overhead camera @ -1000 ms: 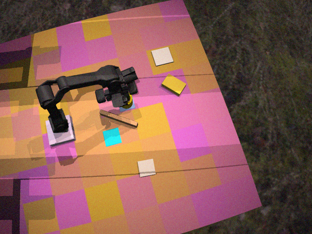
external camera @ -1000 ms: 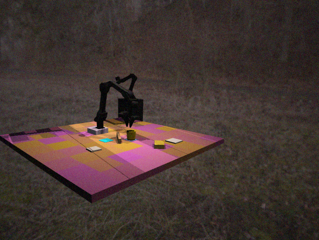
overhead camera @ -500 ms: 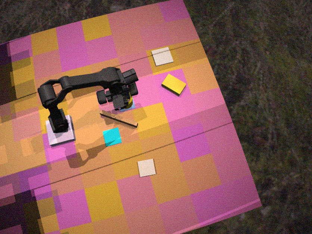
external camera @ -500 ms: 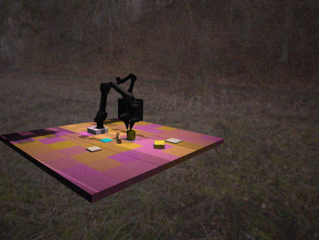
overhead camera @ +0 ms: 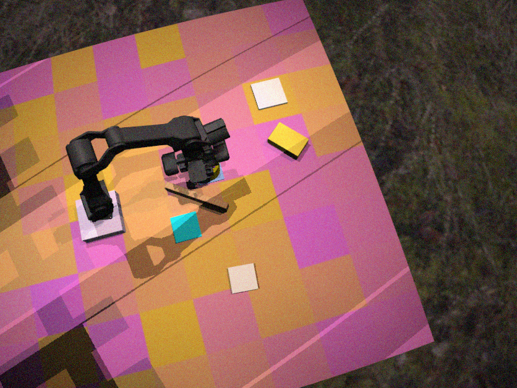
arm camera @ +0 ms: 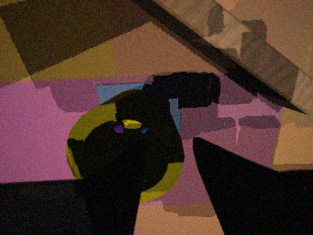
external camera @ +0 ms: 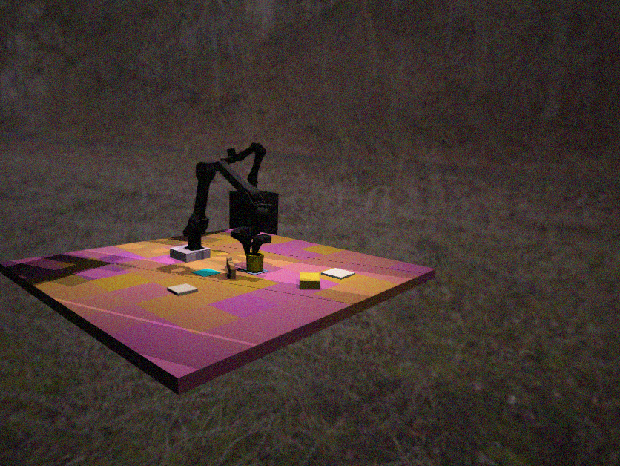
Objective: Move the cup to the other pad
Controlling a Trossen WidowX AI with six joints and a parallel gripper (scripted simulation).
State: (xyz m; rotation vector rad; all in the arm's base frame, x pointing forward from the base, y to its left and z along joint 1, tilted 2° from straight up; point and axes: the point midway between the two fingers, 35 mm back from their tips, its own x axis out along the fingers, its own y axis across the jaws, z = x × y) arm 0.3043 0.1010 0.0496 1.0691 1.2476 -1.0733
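Right now the yellow cup is 20 mm ahead of my gripper tip and 20 mm below it. Round my gripper tip: wooden bar 20 mm behind, 80 mm to the right, 40 mm below; grey-blue pad 20 mm ahead, 10 mm to the left, 60 mm below; red marble 40 mm ahead, 40 mm below.
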